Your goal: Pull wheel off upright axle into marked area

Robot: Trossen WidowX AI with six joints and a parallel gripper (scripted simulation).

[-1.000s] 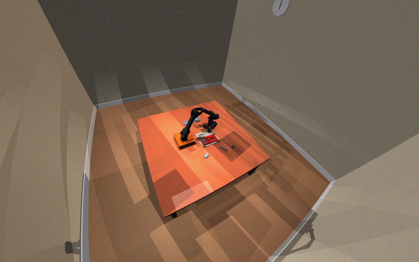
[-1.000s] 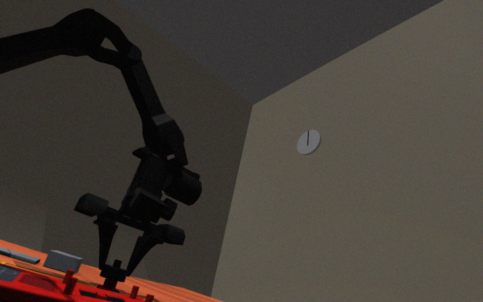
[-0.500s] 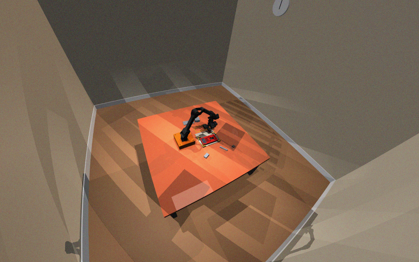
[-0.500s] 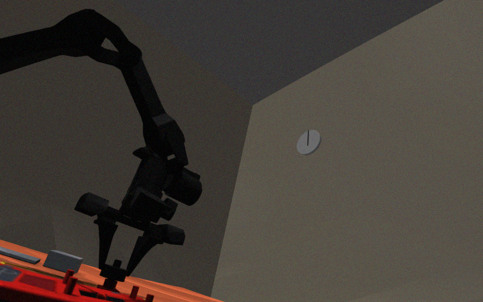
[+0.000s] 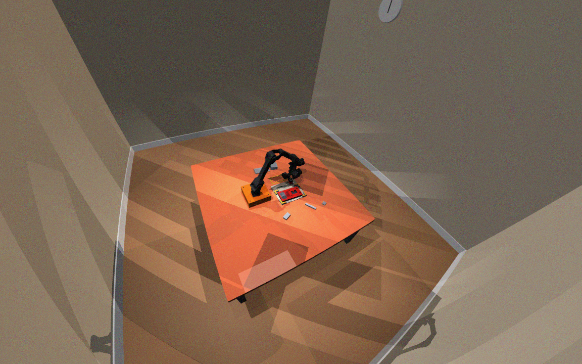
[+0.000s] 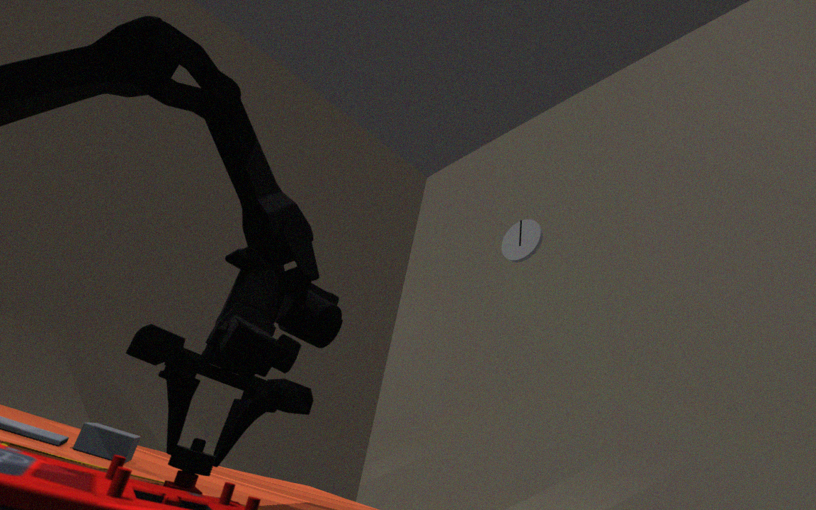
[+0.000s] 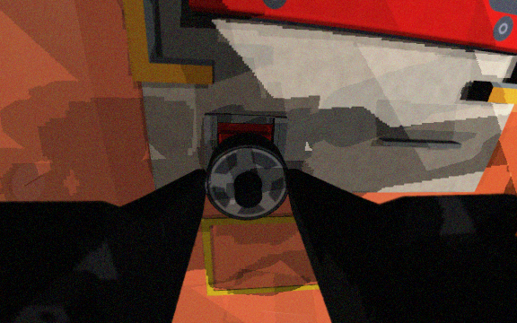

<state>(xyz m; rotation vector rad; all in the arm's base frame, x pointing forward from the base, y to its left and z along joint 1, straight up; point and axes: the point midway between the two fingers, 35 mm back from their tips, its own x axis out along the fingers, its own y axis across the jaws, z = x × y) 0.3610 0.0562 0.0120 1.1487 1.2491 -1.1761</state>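
The grey plate is 10 cm to the right of my gripper tip, 5 cm behind it and 3 cm below it. Also, from my gripper tip: grey bar: 31 cm to the right, 4 cm ahead, 3 cm below.
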